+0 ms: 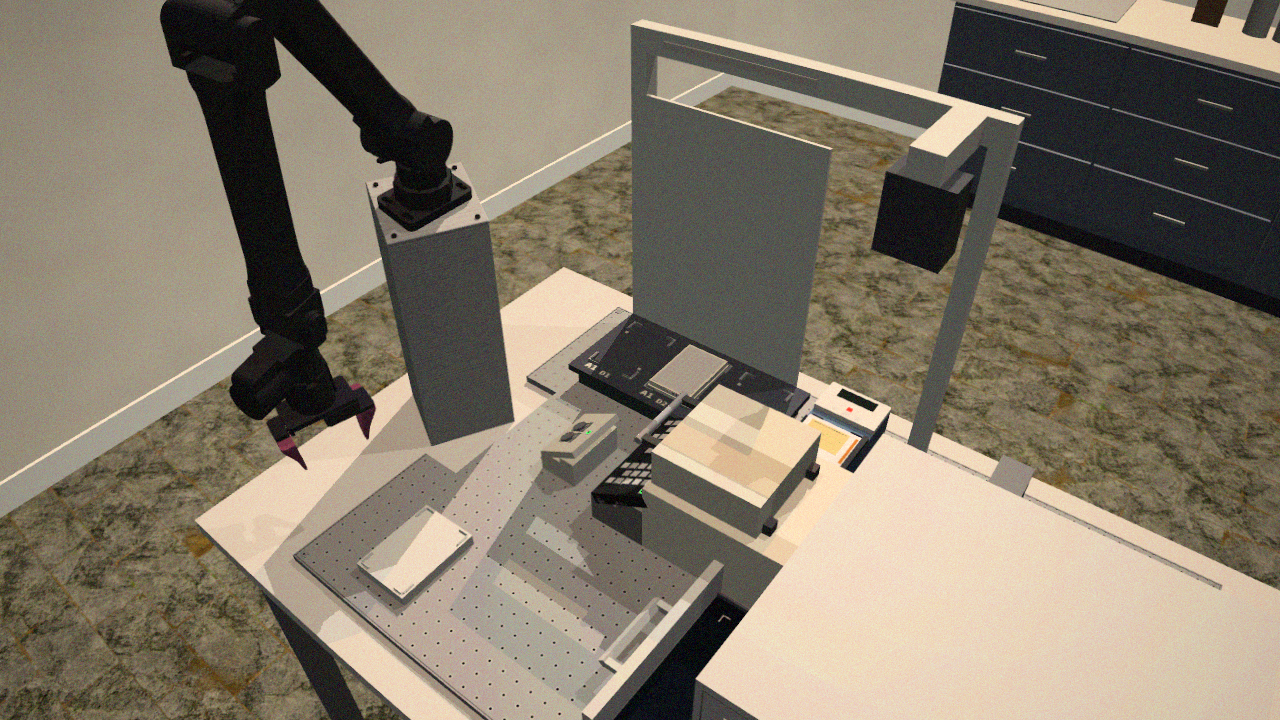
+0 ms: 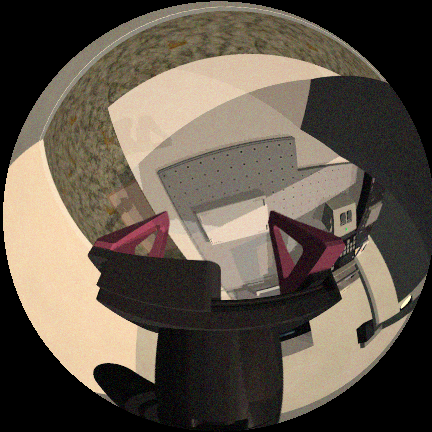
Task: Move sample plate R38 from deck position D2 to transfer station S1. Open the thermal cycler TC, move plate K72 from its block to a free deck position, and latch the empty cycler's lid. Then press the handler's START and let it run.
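Frame: origin at the arm's base, x left, y down, z back, level; millimetres.
Seen in the pictures: gripper, fingertip midpoint: (image 1: 336,452) (image 2: 218,216); arm's base, origin of the base link: (image 1: 425,201).
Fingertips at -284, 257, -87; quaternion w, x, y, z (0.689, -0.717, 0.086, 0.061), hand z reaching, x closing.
Observation:
Pixels of each thing's middle, then the offset from my fingertips to it, as dx, dy, dz. "*": a spot on its surface instead. Level surfaces: height alone.
- light sample plate, body centre: (image 1: 688,373) (image 2: 372,213) +565, +98, -207
- dark deck, its level: dy +106
- beige box-shaped thermal cycler, surface spot: (image 1: 735,440) * +361, -48, -445
- white rectangular pad, surface spot: (image 1: 415,551) (image 2: 235,224) * +15, +132, -131
- small sloped control box, body centre: (image 1: 580,441) (image 2: 341,216) +328, +112, -171
- hanging black box, surface spot: (image 1: 921,214) * +533, -374, -566
- white unit, body centre: (image 1: 835,436) (image 2: 354,248) +625, +124, -475
My gripper (image 1: 335,452) (image 2: 218,216) is open and empty, with magenta fingers, high above the table's left side. A light sample plate (image 1: 690,370) lies at D2 on the dark deck (image 1: 610,351), far from the gripper. The beige box-shaped thermal cycler (image 1: 735,440) stands right of centre with its lid down; its block and plate K72 are hidden. A white rectangular pad (image 1: 415,551) (image 2: 234,221) with corner marks lies on the perforated board; no S1 label is readable. A small sloped control box (image 1: 580,445) (image 2: 344,218) shows a green light; its lettering is unreadable.
A grey pillar (image 1: 452,331) carries the arm. A grey upright panel (image 1: 729,241) and a frame (image 1: 955,304) with a hanging black box (image 1: 921,214) stand behind the deck. A white unit (image 1: 850,407) with a red dot is behind the cycler. A large white cabinet (image 1: 1002,582) stands right.

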